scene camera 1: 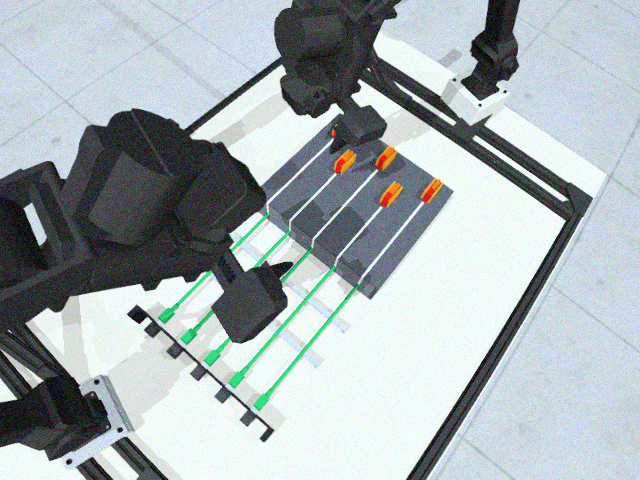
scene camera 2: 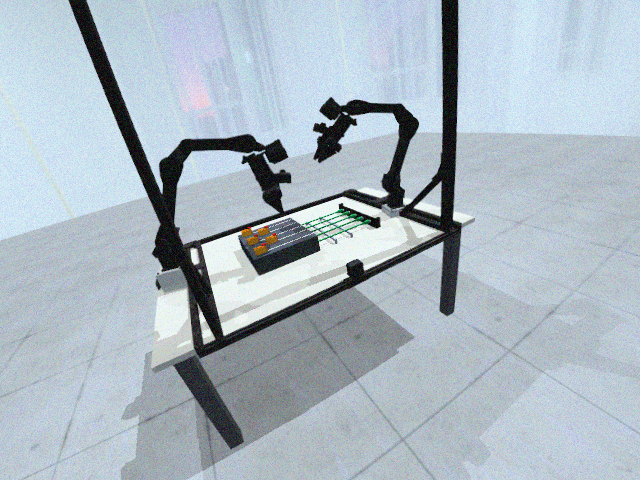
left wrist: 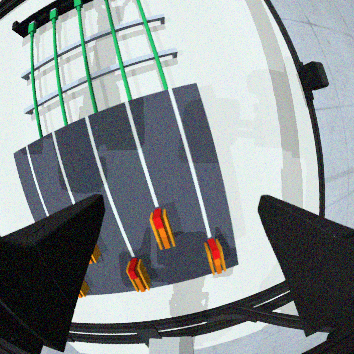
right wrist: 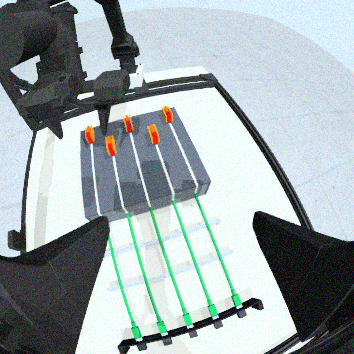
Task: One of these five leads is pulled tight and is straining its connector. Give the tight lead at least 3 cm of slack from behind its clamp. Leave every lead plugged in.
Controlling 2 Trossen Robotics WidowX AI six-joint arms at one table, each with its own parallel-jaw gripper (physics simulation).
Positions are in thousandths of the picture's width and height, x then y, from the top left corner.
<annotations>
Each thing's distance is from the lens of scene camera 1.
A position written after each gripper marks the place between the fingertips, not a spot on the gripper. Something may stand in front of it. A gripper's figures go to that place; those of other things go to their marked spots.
left gripper (scene camera 1: 495, 278): 0.66 m
right gripper (scene camera 1: 418, 486): 0.44 m
</annotations>
